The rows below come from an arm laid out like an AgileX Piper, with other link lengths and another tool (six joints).
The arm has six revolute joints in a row. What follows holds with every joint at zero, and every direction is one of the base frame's. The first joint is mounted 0.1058 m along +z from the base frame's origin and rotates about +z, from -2.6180 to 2.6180 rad. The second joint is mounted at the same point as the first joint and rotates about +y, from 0.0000 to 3.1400 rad. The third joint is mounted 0.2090 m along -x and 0.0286 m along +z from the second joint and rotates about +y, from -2.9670 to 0.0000 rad. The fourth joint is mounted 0.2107 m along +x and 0.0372 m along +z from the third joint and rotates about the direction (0.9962, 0, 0.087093), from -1.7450 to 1.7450 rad. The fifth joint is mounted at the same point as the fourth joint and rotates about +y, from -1.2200 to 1.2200 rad. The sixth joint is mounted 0.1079 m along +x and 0.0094 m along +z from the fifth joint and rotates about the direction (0.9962, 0, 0.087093), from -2.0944 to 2.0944 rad. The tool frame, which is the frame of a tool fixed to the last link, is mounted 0.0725 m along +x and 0.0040 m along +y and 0.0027 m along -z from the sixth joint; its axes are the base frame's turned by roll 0.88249, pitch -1.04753 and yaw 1.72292 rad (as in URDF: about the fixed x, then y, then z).
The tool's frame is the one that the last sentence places.
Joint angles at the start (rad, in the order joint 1, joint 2, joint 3, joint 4, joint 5, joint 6): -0.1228 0.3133 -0.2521 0.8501 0.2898 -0.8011
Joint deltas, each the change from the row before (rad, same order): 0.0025 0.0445 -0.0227 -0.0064 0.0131 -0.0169; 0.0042 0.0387 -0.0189 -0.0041 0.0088 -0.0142; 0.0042 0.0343 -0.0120 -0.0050 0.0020 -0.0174; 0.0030 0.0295 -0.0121 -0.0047 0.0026 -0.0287; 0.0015 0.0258 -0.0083 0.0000 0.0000 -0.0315; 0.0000 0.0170 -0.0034 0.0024 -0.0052 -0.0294; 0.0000 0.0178 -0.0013 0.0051 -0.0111 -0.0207; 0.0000 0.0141 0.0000 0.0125 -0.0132 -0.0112; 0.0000 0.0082 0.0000 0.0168 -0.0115 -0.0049; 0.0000 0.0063 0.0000 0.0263 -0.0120 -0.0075; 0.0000 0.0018 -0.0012 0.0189 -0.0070 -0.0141; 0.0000 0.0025 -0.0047 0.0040 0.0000 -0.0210
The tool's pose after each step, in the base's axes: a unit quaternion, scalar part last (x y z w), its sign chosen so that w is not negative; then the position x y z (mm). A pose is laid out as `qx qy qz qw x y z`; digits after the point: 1 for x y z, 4 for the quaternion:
0.6877 0.0544 0.6599 0.2979 200.7 20.2 181.7
0.6930 0.0677 0.6531 0.2977 203.6 21.5 180.0
0.6970 0.0806 0.6462 0.3003 206.3 21.9 177.2
0.6970 0.0970 0.6412 0.3061 208.7 22.1 175.2
0.6964 0.1115 0.6366 0.3120 210.9 21.9 172.9
0.6942 0.1219 0.6337 0.3189 212.5 20.9 171.2
0.6939 0.1264 0.6303 0.3244 214.4 19.3 169.3
0.6955 0.1238 0.6281 0.3262 216.2 17.9 168.2
0.6973 0.1169 0.6278 0.3254 217.5 16.9 168.3
0.6993 0.1070 0.6288 0.3228 218.8 16.2 169.1
0.6979 0.1032 0.6308 0.3230 219.6 15.7 170.6
0.6935 0.1095 0.6325 0.3272 220.1 15.6 171.9

